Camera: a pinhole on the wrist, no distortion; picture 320 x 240 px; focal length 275.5 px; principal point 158.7 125.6 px. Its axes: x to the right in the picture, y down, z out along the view. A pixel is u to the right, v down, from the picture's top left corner.
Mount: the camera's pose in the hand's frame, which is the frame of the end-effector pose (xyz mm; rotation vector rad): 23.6 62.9 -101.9 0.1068 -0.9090 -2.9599
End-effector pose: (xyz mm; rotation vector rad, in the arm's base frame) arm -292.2 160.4 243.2 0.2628 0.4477 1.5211
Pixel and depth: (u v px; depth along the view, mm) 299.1 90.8 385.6
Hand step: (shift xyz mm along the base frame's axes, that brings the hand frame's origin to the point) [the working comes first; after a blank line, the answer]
In the camera's frame: 196.5 -48.7 385.6

-195.3 -169.1 317.2
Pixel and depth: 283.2 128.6 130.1
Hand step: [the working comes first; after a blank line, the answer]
In the camera's frame: 58.8 1.4 130.1

-115.8 -38.8 65.3
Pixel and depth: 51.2 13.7 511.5
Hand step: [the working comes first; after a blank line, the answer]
In the camera's frame: -199.6 -207.8 511.5

-386.4 223.6 402.7
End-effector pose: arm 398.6 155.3 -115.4 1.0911 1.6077 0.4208
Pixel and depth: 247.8 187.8 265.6
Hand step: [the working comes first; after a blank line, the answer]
In the camera's frame: 85.9 60.0 265.6

198.0 -24.6 113.0
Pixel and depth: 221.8 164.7 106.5
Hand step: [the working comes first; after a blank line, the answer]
In the camera's frame: 24.4 15.1 106.5

40.4 50.3 87.8
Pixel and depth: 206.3 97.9 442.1
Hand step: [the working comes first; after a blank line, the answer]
In the camera's frame: 76.4 -44.5 442.1

356.8 42.5 224.6
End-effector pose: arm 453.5 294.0 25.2 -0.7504 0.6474 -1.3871
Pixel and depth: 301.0 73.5 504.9
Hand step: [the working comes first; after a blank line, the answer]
In the camera's frame: 260.8 -95.5 504.9

421.3 310.3 -176.4
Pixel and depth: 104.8 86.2 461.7
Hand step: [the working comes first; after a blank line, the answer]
In the camera's frame: -90.3 -66.0 461.7

434.8 -43.0 -145.1
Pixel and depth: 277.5 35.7 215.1
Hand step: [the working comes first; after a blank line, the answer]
In the camera's frame: 92.8 -70.2 215.1

162.2 96.6 -168.4
